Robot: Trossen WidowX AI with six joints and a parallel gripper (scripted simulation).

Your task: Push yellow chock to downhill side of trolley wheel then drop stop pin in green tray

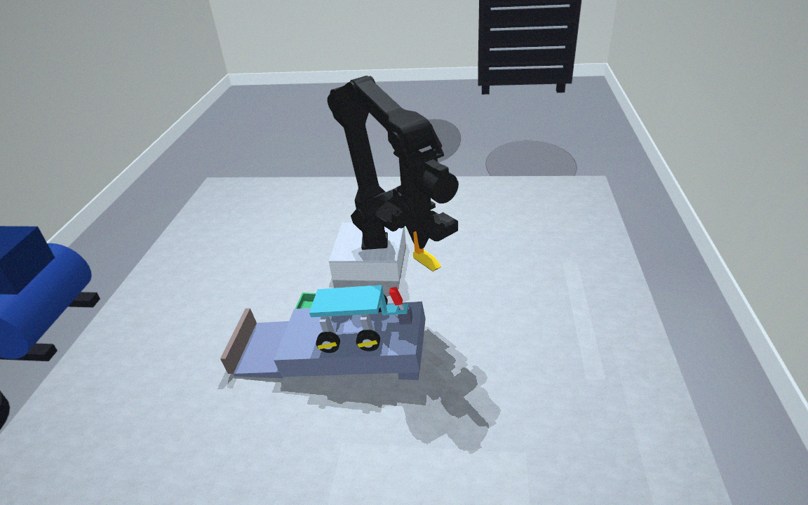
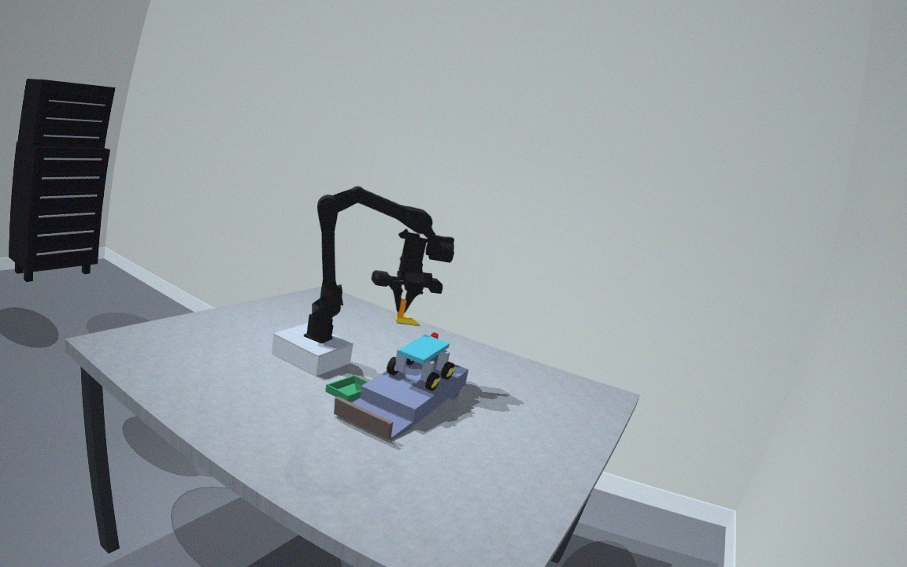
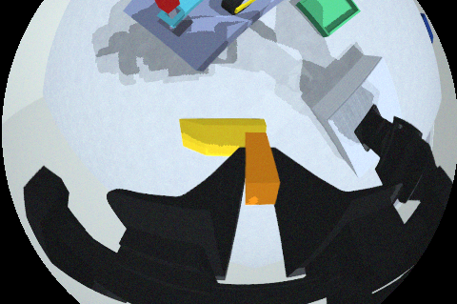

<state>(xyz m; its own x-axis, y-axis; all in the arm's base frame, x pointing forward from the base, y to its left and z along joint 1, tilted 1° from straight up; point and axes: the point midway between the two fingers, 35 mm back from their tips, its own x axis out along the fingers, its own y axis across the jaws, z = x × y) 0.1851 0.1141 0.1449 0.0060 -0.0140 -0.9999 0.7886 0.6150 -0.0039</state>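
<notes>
Now: the yellow chock 20 mm ahead of my gripper tip, 10 mm to the left of it and 10 mm below it. Also, from my gripper tip: blue-grey ramp: 150 mm to the right, 130 mm below, 130 mm ahead; red-headed stop pin: 130 mm ahead, 50 mm to the right, 50 mm below; trolley: 140 mm to the right, 130 mm ahead, 70 mm below.
</notes>
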